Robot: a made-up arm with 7 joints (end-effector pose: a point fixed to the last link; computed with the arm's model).
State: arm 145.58 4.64 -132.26 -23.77 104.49 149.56 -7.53
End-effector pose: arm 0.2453 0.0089 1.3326 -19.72 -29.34 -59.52
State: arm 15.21 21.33 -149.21 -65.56 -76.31 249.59 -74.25
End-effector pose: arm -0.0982 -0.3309 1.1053 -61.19 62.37 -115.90
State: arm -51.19 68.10 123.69 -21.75 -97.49 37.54 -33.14
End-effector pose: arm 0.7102 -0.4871 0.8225 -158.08 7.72 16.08
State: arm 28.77 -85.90 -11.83 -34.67 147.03 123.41 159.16
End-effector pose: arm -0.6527 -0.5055 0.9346 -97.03 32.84 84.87
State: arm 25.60 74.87 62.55 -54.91 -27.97 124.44 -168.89
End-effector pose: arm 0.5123 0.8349 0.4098 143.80 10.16 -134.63
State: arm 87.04 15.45 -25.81 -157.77 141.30 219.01 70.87
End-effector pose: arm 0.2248 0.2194 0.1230 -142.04 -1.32 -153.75
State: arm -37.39 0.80 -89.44 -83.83 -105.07 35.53 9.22
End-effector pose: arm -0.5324 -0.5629 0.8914 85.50 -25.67 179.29
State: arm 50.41 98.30 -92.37 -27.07 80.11 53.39 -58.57
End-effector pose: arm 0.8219 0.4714 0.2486 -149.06 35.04 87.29
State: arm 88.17 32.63 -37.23 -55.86 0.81 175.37 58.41
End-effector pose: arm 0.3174 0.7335 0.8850 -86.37 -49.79 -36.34
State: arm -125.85 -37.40 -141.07 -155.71 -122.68 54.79 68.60
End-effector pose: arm -0.1507 0.3121 -0.1238 76.82 14.05 114.64
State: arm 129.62 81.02 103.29 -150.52 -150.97 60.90 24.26
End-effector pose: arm -0.2708 -0.6343 0.5030 101.18 -16.29 -112.16
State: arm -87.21 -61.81 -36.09 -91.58 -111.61 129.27 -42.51
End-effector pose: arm -0.4199 -0.0791 1.2005 77.87 -5.82 -97.26
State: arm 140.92 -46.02 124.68 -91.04 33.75 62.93 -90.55
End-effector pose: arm 0.0156 -0.8686 0.2855 -127.77 5.90 -10.86
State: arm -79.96 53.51 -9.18 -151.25 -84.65 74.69 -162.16
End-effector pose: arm -0.1111 -0.0781 -0.2199 17.23 -65.34 -12.59
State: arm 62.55 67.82 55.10 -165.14 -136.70 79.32 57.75
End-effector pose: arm -0.4535 -0.1043 0.0258 136.14 6.74 171.28
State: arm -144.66 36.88 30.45 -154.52 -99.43 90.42 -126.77
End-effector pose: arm 0.0358 -0.3142 -0.1430 -114.67 -38.41 86.29
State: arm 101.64 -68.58 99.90 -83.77 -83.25 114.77 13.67
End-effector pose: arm -0.6774 -0.6279 0.4206 38.38 20.07 -133.33
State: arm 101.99 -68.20 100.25 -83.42 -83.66 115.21 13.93
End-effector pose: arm -0.6695 -0.6370 0.4202 38.78 20.33 -131.94
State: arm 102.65 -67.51 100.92 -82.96 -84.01 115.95 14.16
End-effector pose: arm -0.6553 -0.6523 0.4187 39.81 20.79 -129.67
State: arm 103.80 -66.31 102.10 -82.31 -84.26 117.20 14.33
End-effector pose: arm -0.6304 -0.6772 0.4160 41.91 21.52 -125.93
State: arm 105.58 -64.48 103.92 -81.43 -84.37 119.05 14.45
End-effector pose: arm -0.5902 -0.7133 0.4128 45.36 22.39 -120.25
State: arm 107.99 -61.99 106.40 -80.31 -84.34 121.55 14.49
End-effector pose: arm -0.5319 -0.7586 0.4113 50.21 23.12 -112.45
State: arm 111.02 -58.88 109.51 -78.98 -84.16 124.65 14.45
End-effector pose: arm -0.4527 -0.8088 0.4140 56.28 23.29 -102.54
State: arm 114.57 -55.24 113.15 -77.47 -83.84 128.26 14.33
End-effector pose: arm -0.3527 -0.8574 0.4243 63.09 22.44 -90.86
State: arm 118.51 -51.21 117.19 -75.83 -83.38 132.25 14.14
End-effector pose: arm -0.2347 -0.8963 0.4445 69.96 20.28 -78.01
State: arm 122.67 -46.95 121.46 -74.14 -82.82 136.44 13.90
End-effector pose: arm -0.1057 -0.9184 0.4758 76.10 16.78 -64.79
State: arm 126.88 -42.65 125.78 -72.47 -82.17 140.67 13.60
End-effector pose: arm 0.0254 -0.9196 0.5169 80.97 12.28 -51.82
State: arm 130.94 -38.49 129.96 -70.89 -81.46 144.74 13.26
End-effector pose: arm 0.1481 -0.9000 0.5648 84.30 7.28 -39.63
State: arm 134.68 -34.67 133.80 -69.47 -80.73 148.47 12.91
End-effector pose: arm 0.2540 -0.8644 0.6148 86.16 2.35 -28.58
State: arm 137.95 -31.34 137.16 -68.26 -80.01 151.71 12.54
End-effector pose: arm 0.3388 -0.8204 0.6622 86.85 -2.04 -18.94
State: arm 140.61 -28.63 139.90 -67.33 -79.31 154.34 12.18
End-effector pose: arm 0.4010 -0.7764 0.7026 86.83 -5.60 -11.03
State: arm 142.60 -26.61 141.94 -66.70 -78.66 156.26 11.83
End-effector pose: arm 0.4429 -0.7396 0.7333 86.51 -8.20 -5.11
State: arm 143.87 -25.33 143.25 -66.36 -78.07 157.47 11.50
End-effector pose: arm 0.4674 -0.7146 0.7527 86.26 -9.85 -1.32
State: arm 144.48 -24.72 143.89 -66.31 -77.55 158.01 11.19
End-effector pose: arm 0.4786 -0.7026 0.7613 86.29 -10.66 0.42
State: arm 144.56 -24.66 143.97 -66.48 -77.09 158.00 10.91
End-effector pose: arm 0.4799 -0.7019 0.7610 86.61 -10.82 0.47
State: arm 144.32 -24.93 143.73 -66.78 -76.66 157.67 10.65
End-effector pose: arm 0.4754 -0.7080 0.7554 87.13 -10.59 -0.48
